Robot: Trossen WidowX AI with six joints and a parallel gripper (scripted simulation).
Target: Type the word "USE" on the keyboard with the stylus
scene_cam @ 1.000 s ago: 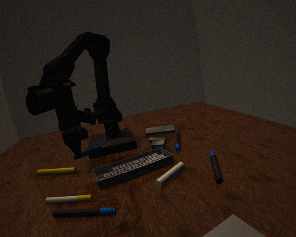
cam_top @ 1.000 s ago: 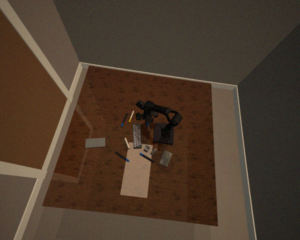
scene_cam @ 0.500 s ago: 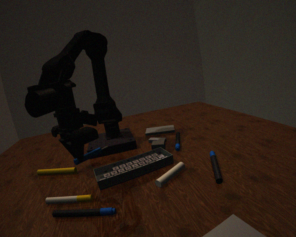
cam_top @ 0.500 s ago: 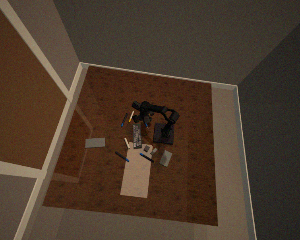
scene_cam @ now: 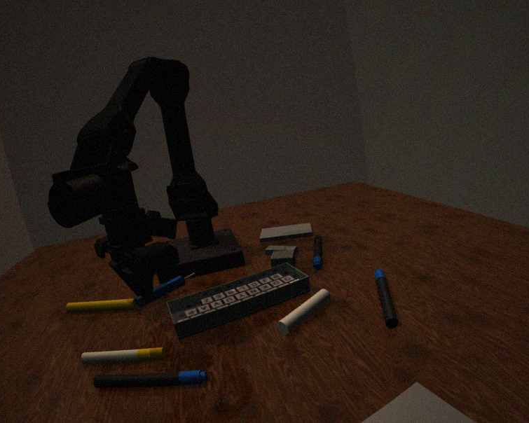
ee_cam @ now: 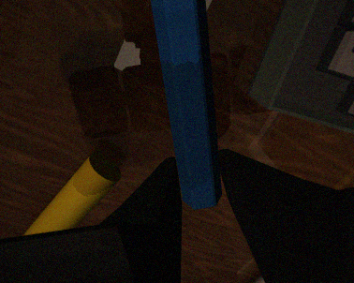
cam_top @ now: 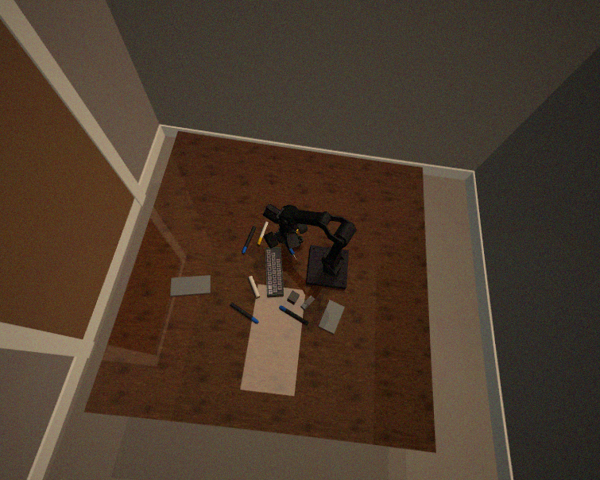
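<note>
Right now the blue stylus is 3 cm behind my gripper tip and 5 cm to the left of it. Also, from my gripper tip: thin grey tip 5 cm behind, 8 cm to the left; white-and-yellow marker 11 cm ahead, 3 cm to the right, 2 cm below; yellow marker 6 cm behind, 9 cm to the right, 2 cm below.
</note>
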